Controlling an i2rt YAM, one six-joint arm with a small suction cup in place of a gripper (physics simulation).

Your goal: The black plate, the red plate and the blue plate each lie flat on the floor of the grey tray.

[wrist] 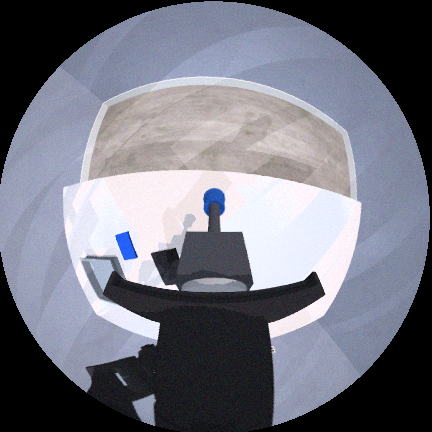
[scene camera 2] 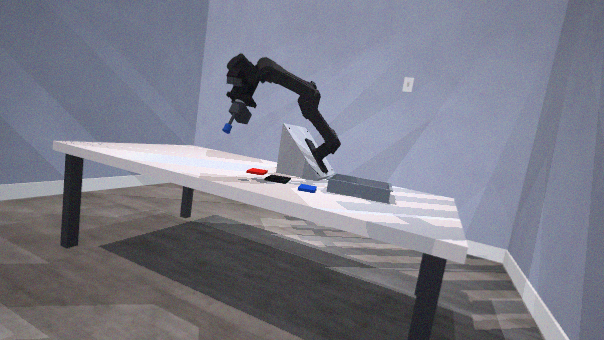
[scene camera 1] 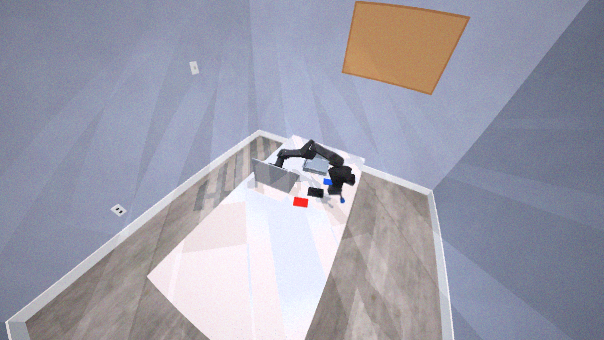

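The red plate lies flat on the table; it does not show in the wrist view. The black plate lies flat between the red and blue plates, partly hidden by the gripper body in the wrist view. The blue plate lies flat near the grey tray. The grey tray stands on the table, and no plate shows in it. My gripper, a blue suction cup, is open with nothing on it, high above the table.
A grey upright panel stands by the arm's base, beside the plates. The white table's long edge runs close by the plates. An orange board hangs on the wall.
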